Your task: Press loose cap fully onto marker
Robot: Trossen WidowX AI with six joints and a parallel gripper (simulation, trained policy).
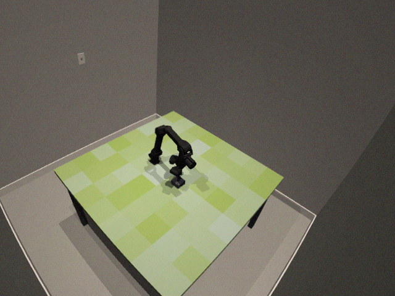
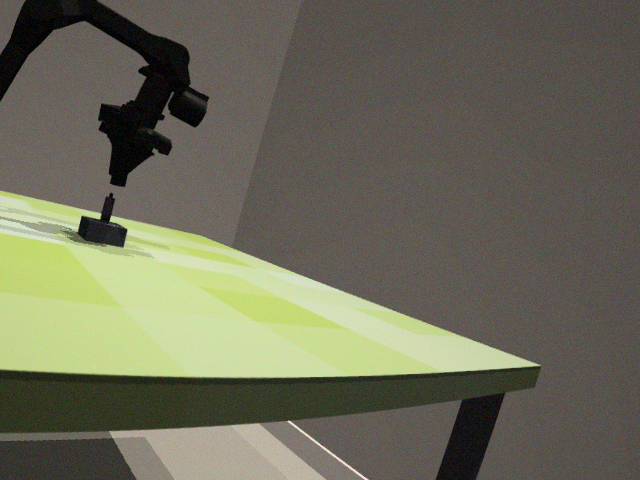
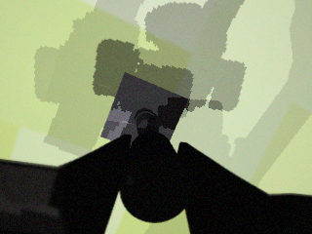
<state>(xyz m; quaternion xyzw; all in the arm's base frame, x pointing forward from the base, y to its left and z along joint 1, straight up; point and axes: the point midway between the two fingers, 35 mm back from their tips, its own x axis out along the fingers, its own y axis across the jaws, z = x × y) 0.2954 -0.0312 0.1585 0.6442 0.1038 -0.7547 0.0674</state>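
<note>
The dark grey holder block is 110 mm below my gripper tip. The rest, counted from my gripper tip: dark round cap: 10 mm ahead, 10 mm above.
</note>
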